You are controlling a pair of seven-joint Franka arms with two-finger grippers.
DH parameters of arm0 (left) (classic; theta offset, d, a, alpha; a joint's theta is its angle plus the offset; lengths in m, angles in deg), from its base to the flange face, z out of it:
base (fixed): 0 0 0 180
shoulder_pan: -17.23 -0.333 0 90
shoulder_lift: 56.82 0 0 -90
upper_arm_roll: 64.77 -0.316 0.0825 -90
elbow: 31.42 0 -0.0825 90
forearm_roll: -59.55 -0.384 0 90
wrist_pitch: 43.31 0 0.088 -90
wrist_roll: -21.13 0.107 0 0
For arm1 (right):
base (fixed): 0 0 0 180
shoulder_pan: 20.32 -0.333 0 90
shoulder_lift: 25.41 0 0 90
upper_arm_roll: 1.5 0.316 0.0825 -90
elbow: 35.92 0 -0.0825 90
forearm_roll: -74.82 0.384 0 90
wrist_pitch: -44.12 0 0.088 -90
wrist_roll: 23.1 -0.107 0 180
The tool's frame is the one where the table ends.
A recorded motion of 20 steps. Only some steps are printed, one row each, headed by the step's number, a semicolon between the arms.
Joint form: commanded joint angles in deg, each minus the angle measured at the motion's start. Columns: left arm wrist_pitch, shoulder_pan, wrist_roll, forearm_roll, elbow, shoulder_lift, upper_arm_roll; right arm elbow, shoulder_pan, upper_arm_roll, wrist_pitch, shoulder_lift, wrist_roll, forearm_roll.
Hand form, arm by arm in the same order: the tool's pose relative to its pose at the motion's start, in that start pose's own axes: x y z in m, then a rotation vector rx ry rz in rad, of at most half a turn. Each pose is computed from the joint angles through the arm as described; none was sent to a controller.
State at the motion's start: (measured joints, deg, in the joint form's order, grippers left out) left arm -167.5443 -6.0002 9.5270 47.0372 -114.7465 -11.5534 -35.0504; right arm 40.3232 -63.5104 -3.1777 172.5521 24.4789 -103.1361 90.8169
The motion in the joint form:
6: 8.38 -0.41 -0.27 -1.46 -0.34 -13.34 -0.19; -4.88 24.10 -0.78 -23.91 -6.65 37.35 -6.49
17: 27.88 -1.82 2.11 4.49 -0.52 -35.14 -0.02; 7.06 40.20 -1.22 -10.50 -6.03 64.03 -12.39
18: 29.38 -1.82 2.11 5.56 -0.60 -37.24 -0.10; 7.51 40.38 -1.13 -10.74 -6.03 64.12 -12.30
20: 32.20 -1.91 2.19 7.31 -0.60 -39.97 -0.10; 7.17 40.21 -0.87 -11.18 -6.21 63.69 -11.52
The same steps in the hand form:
6: -0.0158 0.0150 -0.1357 0.1265 0.0756 0.0275; 0.2754 0.0742 -0.1517 -0.1558 -0.0229 -0.3137
17: -0.1116 0.0565 -0.3277 0.2203 0.0796 0.0264; 0.4571 0.2160 -0.1106 -0.1798 0.0282 -0.5154
18: -0.1239 0.0631 -0.3433 0.2193 0.0840 0.0234; 0.4570 0.2191 -0.1070 -0.1838 0.0166 -0.5128
20: -0.1424 0.0722 -0.3623 0.2138 0.0754 0.0202; 0.4528 0.2143 -0.1102 -0.1705 0.0105 -0.5060

